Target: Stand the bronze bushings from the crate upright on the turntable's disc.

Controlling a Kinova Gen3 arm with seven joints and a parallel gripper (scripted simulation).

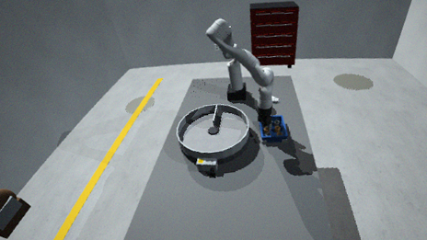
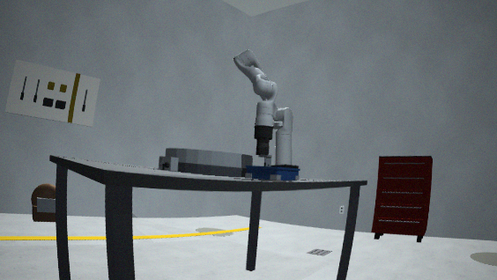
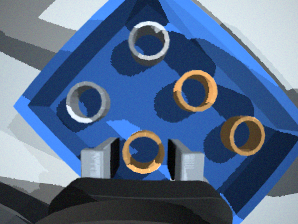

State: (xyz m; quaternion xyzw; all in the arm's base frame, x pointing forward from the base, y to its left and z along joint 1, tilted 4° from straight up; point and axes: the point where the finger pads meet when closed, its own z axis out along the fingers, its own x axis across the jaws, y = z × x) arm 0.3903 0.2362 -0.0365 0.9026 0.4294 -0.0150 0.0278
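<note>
Now: the blue crate 30 mm to the left of my hand, 30 mm below it and 10 mm behind it. The rest, counted from my hand: turntable (310 mm to the right, 80 mm ahead).
</note>
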